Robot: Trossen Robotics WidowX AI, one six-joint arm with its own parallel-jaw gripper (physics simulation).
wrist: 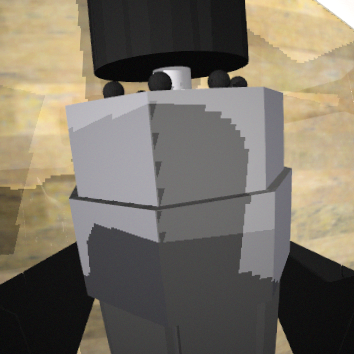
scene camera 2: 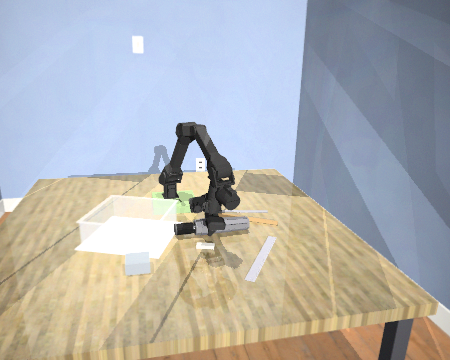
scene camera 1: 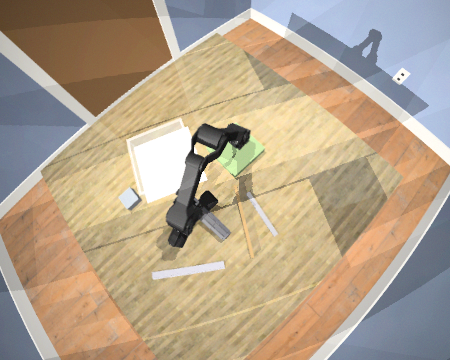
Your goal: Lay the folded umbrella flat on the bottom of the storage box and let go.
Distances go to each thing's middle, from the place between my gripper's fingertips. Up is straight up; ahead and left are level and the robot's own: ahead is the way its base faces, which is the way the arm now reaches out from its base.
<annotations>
My hand is 60 mm past the storage box (scene camera 2: 129,224), 260 mm to the left of it and 40 mm below it.
</annotations>
